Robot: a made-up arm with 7 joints. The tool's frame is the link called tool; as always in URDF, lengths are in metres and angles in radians. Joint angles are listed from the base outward.
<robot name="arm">
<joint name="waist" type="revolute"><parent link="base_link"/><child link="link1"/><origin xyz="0 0 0.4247"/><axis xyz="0 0 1"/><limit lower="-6.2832" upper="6.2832"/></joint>
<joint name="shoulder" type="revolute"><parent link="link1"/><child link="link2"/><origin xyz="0 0 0"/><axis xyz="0 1 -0.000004"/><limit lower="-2.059" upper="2.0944"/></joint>
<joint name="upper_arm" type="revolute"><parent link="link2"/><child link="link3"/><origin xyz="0 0 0.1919"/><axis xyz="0 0 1"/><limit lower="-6.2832" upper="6.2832"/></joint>
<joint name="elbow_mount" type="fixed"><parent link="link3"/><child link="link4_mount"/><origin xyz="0.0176 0 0"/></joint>
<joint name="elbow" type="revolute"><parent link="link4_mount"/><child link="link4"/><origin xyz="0.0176 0 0"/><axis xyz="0 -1 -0.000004"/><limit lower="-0.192" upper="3.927"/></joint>
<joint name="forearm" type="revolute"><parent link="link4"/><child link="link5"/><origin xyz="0.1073 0 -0.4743"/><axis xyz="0 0.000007 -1"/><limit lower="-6.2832" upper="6.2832"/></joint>
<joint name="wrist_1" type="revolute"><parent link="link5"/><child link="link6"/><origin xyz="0 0 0"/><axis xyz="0 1 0.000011"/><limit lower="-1.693" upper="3.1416"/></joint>
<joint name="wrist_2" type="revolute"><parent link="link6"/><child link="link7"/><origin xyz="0.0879 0 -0.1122"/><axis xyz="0 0.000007 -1"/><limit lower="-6.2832" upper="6.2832"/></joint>
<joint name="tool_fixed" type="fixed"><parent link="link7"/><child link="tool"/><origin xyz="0 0 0" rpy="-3.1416 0 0"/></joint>
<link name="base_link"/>
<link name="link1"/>
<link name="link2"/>
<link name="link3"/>
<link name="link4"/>
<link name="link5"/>
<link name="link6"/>
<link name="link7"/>
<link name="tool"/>
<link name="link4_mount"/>
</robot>
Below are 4 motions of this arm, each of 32 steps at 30 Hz.
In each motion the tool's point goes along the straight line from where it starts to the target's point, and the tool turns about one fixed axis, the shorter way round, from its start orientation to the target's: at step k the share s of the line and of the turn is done. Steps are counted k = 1, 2, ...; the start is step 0. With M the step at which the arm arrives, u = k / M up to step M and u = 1 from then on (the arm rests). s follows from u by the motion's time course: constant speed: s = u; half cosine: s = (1 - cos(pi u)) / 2; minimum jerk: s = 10 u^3 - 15 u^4 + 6 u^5.
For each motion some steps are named. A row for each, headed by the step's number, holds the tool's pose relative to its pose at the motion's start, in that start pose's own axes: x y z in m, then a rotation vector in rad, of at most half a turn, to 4 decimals.
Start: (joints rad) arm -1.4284 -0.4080 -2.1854 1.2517 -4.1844 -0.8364 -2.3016
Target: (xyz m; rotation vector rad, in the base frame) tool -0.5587 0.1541 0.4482 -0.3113 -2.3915 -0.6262
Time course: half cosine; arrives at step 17
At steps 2, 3, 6, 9, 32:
2: 0.0021 -0.0068 -0.0057 0.0059 0.0134 -0.0124
3: 0.0047 -0.0151 -0.0126 0.0131 0.0297 -0.0275
6: 0.0175 -0.0559 -0.0464 0.0485 0.1099 -0.1016
9: 0.0344 -0.1101 -0.0915 0.0956 0.2165 -0.2003
32: 0.0630 -0.2016 -0.1676 0.1750 0.3965 -0.3668

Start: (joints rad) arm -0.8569 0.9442 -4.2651 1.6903 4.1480 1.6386 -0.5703
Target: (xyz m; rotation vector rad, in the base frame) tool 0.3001 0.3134 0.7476 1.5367 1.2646 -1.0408
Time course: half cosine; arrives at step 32
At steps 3, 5, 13, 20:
3: -0.0004 -0.0036 -0.0060 0.0148 -0.0168 -0.0188
5: -0.0010 -0.0098 -0.0164 0.0405 -0.0461 -0.0514
13: -0.0058 -0.0589 -0.0985 0.2432 -0.2774 -0.3092
20: -0.0113 -0.1147 -0.1919 0.4739 -0.5404 -0.6023

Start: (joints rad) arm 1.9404 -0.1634 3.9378 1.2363 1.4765 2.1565 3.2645
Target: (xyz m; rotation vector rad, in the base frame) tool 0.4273 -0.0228 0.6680 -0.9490 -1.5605 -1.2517
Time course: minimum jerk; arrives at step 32
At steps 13, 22, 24, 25, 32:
13: 0.0510 0.0242 0.0424 0.0781 -0.0913 0.2551
22: 0.1273 0.0605 0.1058 0.1950 -0.2281 0.6372
24: 0.1392 0.0661 0.1157 0.2132 -0.2494 0.6966
25: 0.1439 0.0684 0.1196 0.2203 -0.2578 0.7201
32: 0.1553 0.0738 0.1290 0.2378 -0.2782 0.7771

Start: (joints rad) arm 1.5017 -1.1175 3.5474 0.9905 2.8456 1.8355 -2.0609
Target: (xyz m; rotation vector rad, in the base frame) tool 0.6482 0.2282 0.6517 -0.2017 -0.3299 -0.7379
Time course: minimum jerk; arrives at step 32
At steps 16, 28, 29, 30, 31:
16: -0.2393 -0.4049 -0.1104 0.6006 -0.7868 0.8190
28: -0.4709 -0.7969 -0.2173 1.1820 -1.5484 1.6117
29: -0.4752 -0.8041 -0.2193 1.1927 -1.5624 1.6263
30: -0.4775 -0.8081 -0.2204 1.1986 -1.5701 1.6344
31: -0.4785 -0.8096 -0.2208 1.2009 -1.5732 1.6375

